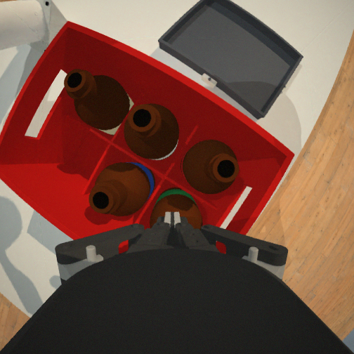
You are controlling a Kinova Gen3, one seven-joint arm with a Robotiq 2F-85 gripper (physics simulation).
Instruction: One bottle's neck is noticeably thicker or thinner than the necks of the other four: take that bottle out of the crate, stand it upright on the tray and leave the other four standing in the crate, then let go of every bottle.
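The red crate [125,62] holds five brown bottles. One bottle [105,105] is at the upper left, a second bottle [160,135] at the upper middle, a third bottle [200,162] at the right, a blue-banded bottle [127,185] at the lower middle. A green-banded bottle [175,204] is partly behind my fingertips; its neck is hidden. The upper-middle bottle's neck looks somewhat wide, but perspective makes the comparison unsure. My gripper [171,220] is shut with nothing between its fingers, over the green-banded bottle. The dark grey tray [230,47] lies beyond the crate and bears no bottle.
The crate's lower-left compartment [62,192] holds no bottle. Thin red dividers separate the compartments, and the crate's walls rise around them. A small pale block [209,80] sits at the tray's near edge. A white cylindrical part [20,22] is at the upper left. Wood floor [310,210] shows at the right.
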